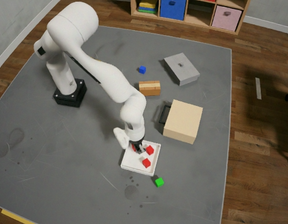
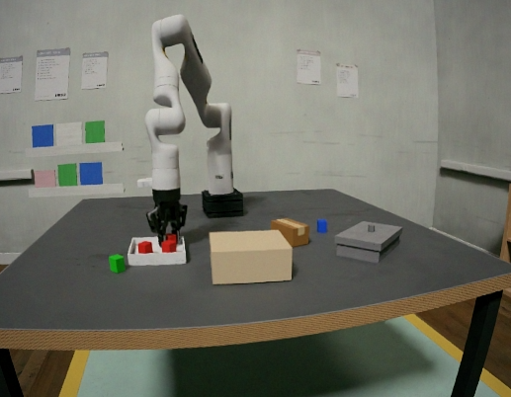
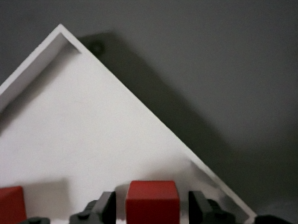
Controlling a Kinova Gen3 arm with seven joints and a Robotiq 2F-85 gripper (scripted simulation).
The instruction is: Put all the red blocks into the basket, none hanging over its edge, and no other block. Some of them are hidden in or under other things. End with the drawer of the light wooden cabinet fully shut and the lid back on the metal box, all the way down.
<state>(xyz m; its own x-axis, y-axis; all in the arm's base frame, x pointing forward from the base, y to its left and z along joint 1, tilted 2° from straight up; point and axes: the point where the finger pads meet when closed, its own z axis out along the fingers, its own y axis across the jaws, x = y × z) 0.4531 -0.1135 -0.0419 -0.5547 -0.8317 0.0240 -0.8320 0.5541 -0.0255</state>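
The white basket is 4 cm ahead of my hand, 3 cm to the right of it and 2 cm below it. Also, from my hand: cardboard box 9 cm behind, 33 cm to the left; green block 16 cm ahead, 10 cm to the right, 1 cm below; light wooden cabinet 14 cm ahead, 21 cm to the left.
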